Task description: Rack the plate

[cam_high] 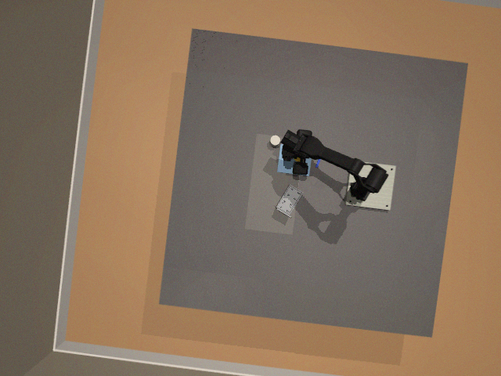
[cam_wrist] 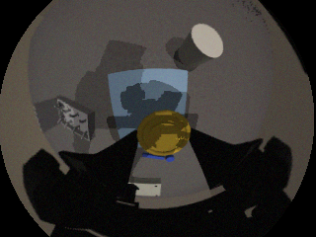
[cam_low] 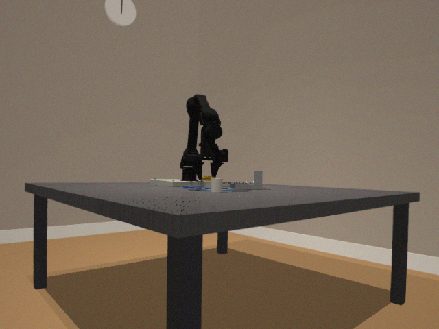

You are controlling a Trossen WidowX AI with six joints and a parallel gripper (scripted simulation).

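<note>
Now: the blue mat 20 mm ahead of my gripper tip, 20 mm to the left of it and 40 mm below it. From my gripper tip the other things lie so: yellow plate (10 mm above); then white cup (100 mm ahead, 70 mm to the right, 20 mm below); then grey dish rack (60 mm ahead, 200 mm to the left, 20 mm below).
</note>
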